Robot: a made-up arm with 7 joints. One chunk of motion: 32 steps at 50 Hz.
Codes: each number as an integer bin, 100 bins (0 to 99) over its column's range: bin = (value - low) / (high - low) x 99, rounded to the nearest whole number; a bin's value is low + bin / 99 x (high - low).
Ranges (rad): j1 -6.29..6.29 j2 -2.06..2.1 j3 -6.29..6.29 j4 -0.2..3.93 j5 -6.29..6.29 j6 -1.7..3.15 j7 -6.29..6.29
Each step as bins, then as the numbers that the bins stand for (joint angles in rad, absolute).
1 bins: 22 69 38 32 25 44 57
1 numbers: -3.4944 0.8394 -1.4613 1.1349 -3.1132 0.4556 0.9530
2 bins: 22 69 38 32 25 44 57
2 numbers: -3.4944 0.8394 -1.4613 1.1349 -3.1132 0.4556 0.9530
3 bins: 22 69 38 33 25 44 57
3 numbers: -3.4944 0.8394 -1.4613 1.1767 -3.1132 0.4556 0.9530
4 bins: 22 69 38 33 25 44 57
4 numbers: -3.4944 0.8394 -1.4613 1.1767 -3.1132 0.4556 0.9530
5 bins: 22 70 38 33 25 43 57
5 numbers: -3.4944 0.8814 -1.4613 1.1767 -3.1132 0.4066 0.9530
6 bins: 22 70 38 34 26 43 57
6 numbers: -3.4944 0.8814 -1.4613 1.2184 -2.9862 0.4066 0.9530
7 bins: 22 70 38 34 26 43 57
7 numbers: -3.4944 0.8814 -1.4613 1.2184 -2.9862 0.4066 0.9530
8 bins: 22 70 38 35 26 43 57
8 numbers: -3.4944 0.8814 -1.4613 1.2601 -2.9862 0.4066 0.9530
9 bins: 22 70 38 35 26 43 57
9 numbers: -3.4944 0.8814 -1.4613 1.2601 -2.9862 0.4066 0.9530
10 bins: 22 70 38 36 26 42 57
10 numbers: -3.4944 0.8814 -1.4613 1.3018 -2.9862 0.3576 0.9530
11 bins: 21 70 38 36 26 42 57
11 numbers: -3.6215 0.8814 -1.4613 1.3018 -2.9862 0.3576 0.9530
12 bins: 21 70 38 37 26 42 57
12 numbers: -3.6215 0.8814 -1.4613 1.3435 -2.9862 0.3576 0.9530
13 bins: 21 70 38 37 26 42 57
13 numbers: -3.6215 0.8814 -1.4613 1.3435 -2.9862 0.3576 0.9530
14 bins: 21 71 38 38 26 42 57
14 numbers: -3.6215 0.9234 -1.4613 1.3853 -2.9862 0.3576 0.9530
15 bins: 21 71 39 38 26 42 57
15 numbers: -3.6215 0.9234 -1.3342 1.3853 -2.9862 0.3576 0.9530
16 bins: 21 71 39 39 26 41 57
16 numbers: -3.6215 0.9234 -1.3342 1.4270 -2.9862 0.3086 0.9530
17 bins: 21 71 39 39 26 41 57
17 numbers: -3.6215 0.9234 -1.3342 1.4270 -2.9862 0.3086 0.9530
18 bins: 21 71 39 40 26 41 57
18 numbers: -3.6215 0.9234 -1.3342 1.4687 -2.9862 0.3086 0.9530
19 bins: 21 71 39 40 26 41 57
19 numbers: -3.6215 0.9234 -1.3342 1.4687 -2.9862 0.3086 0.9530
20 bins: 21 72 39 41 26 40 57
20 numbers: -3.6215 0.9655 -1.3342 1.5104 -2.9862 0.2596 0.9530
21 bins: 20 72 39 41 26 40 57
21 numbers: -3.7486 0.9655 -1.3342 1.5104 -2.9862 0.2596 0.9530
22 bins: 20 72 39 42 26 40 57
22 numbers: -3.7486 0.9655 -1.3342 1.5521 -2.9862 0.2596 0.9530
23 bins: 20 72 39 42 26 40 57
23 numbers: -3.7486 0.9655 -1.3342 1.5521 -2.9862 0.2596 0.9530
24 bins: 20 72 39 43 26 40 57
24 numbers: -3.7486 0.9655 -1.3342 1.5938 -2.9862 0.2596 0.9530
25 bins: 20 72 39 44 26 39 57
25 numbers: -3.7486 0.9655 -1.3342 1.6356 -2.9862 0.2106 0.9530
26 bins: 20 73 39 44 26 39 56
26 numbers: -3.7486 1.0075 -1.3342 1.6356 -2.9862 0.2106 0.8260
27 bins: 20 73 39 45 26 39 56
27 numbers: -3.7486 1.0075 -1.3342 1.6773 -2.9862 0.2106 0.8260
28 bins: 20 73 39 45 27 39 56
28 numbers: -3.7486 1.0075 -1.3342 1.6773 -2.8591 0.2106 0.8260
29 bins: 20 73 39 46 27 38 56
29 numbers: -3.7486 1.0075 -1.3342 1.7190 -2.8591 0.1616 0.8260
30 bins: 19 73 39 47 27 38 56
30 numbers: -3.8757 1.0075 -1.3342 1.7607 -2.8591 0.1616 0.8260
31 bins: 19 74 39 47 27 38 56
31 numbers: -3.8757 1.0495 -1.3342 1.7607 -2.8591 0.1616 0.8260
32 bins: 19 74 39 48 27 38 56
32 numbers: -3.8757 1.0495 -1.3342 1.8024 -2.8591 0.1616 0.8260
